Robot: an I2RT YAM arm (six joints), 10 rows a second.
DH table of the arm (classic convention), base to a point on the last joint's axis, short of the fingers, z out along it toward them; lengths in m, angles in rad. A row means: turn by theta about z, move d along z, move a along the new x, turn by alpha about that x. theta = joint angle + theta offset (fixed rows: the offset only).
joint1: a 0.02  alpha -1.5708  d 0.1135  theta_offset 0
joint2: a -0.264  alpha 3.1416  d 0  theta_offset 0
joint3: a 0.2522  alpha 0  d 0  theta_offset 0.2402
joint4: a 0.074  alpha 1.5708  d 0  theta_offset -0.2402
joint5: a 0  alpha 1.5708  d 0  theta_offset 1.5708
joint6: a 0  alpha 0  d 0.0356  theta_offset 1.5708
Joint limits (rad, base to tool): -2.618..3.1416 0..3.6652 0..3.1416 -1.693..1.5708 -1.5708..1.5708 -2.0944..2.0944
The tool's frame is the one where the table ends.
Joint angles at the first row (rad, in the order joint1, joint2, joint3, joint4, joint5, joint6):
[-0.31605, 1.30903, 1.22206, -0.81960, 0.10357, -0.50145]
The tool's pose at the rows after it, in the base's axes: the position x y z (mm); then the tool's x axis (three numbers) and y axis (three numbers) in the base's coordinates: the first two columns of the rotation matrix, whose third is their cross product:
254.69 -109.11 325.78 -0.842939 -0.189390 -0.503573 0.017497 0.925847 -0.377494
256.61 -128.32 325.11 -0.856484 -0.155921 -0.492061 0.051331 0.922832 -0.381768
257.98 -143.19 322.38 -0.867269 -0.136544 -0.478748 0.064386 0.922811 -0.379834
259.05 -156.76 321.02 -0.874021 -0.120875 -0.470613 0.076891 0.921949 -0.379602
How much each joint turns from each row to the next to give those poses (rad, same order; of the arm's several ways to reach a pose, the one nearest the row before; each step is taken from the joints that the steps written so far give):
[-0.07629, 0.03164, 0.04043, 0.00189, -0.00686, -0.02174]
[-0.05989, 0.03931, 0.03014, 0.00115, -0.00419, -0.01983]
[-0.04466, 0.03395, 0.02061, -0.00038, -0.01108, -0.02177]
[-0.03889, 0.03092, 0.02287, 0.00079, -0.00991, -0.01944]

